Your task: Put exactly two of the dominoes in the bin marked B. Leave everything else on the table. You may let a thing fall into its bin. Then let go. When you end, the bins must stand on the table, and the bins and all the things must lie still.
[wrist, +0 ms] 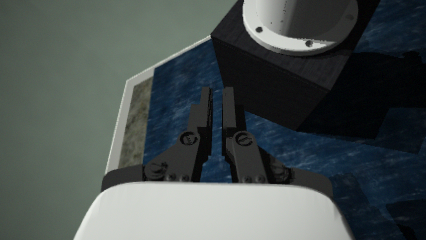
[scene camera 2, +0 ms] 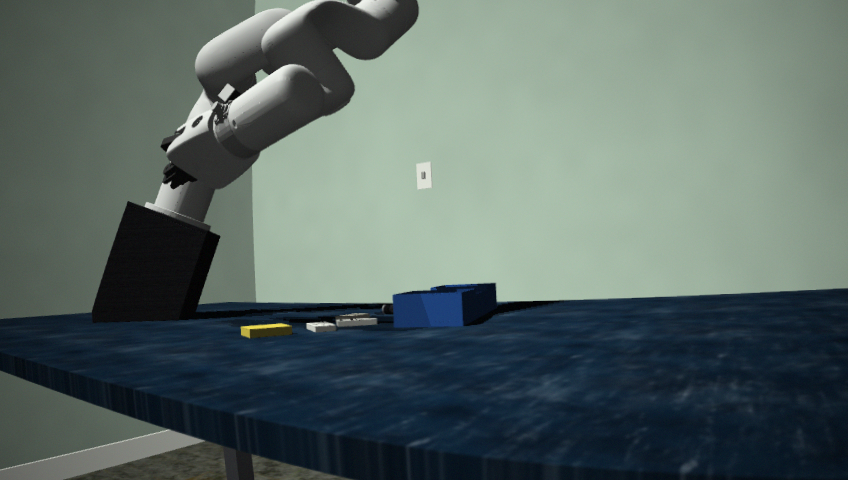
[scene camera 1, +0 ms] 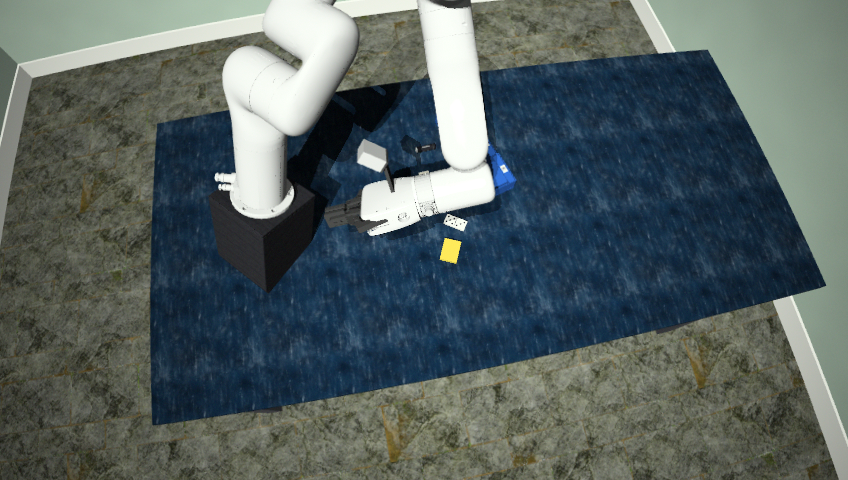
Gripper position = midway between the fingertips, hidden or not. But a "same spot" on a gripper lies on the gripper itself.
gripper: wrist 217, 102; scene camera 2; scene camera 1
blue bin: scene camera 2; scene camera 1; not seen in the wrist view (out of frame)
same spot on blue bin: [scene camera 2: 457, 305] = [scene camera 1: 513, 184]
same spot on gripper: [scene camera 1: 337, 216] = [scene camera 2: 170, 162]
